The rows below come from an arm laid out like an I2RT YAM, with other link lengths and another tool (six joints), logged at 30 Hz.
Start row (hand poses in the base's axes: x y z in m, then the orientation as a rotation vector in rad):
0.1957 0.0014 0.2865 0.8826 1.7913 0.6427
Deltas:
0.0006 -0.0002 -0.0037 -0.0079 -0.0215 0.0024
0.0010 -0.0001 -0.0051 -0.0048 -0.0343 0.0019
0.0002 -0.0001 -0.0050 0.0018 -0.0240 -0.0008
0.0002 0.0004 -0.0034 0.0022 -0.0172 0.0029
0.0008 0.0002 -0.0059 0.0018 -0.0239 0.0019
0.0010 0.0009 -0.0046 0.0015 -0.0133 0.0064
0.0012 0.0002 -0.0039 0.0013 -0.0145 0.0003
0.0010 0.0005 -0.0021 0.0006 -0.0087 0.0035
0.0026 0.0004 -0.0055 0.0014 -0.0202 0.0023
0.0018 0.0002 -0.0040 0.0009 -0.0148 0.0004
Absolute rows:
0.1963 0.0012 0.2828 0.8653 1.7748 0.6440
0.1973 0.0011 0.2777 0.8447 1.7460 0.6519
0.1975 0.0010 0.2727 0.8356 1.7237 0.6606
0.1977 0.0014 0.2693 0.8269 1.7093 0.6699
0.1985 0.0016 0.2634 0.8156 1.6884 0.6802
0.1995 0.0025 0.2588 0.8054 1.6794 0.6900
0.2007 0.0027 0.2549 0.7993 1.6662 0.6957
0.2017 0.0032 0.2528 0.7929 1.6600 0.7012
0.2043 0.0036 0.2473 0.7826 1.6426 0.7099
0.2061 0.0038 0.2433 0.7760 1.6292 0.7152

